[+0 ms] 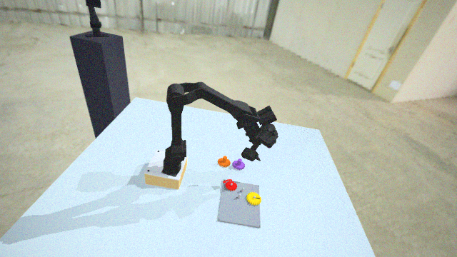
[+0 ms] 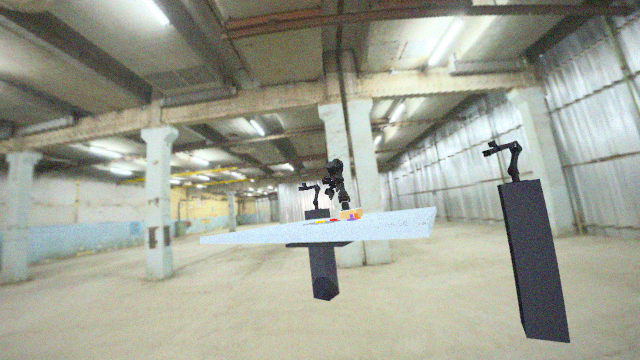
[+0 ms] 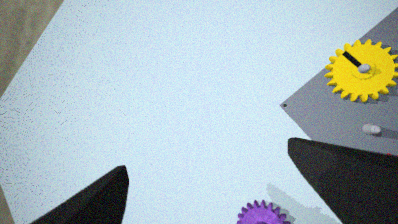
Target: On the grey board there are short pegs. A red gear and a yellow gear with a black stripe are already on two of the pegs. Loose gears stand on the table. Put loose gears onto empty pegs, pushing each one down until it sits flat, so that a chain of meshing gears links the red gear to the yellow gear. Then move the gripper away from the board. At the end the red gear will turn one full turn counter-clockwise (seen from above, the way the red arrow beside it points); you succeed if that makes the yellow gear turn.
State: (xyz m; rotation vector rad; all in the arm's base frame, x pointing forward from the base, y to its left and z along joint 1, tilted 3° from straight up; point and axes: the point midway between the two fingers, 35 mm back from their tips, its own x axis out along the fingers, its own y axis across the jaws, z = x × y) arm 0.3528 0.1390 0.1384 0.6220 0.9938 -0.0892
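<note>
Now: gripper tip 10 cm past the purple gear, 5 cm to the right of it and 15 cm above it. The rest, counted from my gripper tip: orange gear: 17 cm behind, 4 cm to the left, 15 cm below; yellow gear: 14 cm to the right, 15 cm below; red gear: 11 cm behind, 10 cm to the right, 15 cm below.
</note>
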